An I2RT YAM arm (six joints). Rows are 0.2 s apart.
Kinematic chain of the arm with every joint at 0, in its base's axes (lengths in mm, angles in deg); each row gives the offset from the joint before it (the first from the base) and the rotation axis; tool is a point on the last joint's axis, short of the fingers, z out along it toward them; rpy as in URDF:
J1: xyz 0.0 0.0 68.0 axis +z
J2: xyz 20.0 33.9 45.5 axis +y
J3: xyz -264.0 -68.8 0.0 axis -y
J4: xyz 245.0 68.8 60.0 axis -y
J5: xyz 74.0 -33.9 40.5 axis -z
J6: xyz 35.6 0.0 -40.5 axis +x
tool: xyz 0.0 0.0 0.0 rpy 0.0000 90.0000 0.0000
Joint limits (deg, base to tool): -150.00..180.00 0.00..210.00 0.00..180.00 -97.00..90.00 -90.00..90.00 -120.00..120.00
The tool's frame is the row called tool.
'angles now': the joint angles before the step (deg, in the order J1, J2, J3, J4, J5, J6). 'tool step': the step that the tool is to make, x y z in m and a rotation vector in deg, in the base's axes. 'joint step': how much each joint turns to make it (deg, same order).
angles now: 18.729 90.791 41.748 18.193 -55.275 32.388
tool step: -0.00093 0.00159 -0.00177 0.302 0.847 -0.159
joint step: 0.343 0.225 -0.396 0.979 0.146 1.293
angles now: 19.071 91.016 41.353 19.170 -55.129 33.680
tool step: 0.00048 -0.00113 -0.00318 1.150 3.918 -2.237
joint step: -0.187 0.473 -0.785 2.284 0.596 5.331
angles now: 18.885 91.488 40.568 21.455 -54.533 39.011
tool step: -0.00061 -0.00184 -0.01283 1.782 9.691 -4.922
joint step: -0.163 1.700 -1.939 3.902 1.798 11.005
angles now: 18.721 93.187 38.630 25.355 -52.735 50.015
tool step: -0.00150 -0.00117 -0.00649 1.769 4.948 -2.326
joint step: -0.089 0.877 -1.453 3.343 0.397 6.469
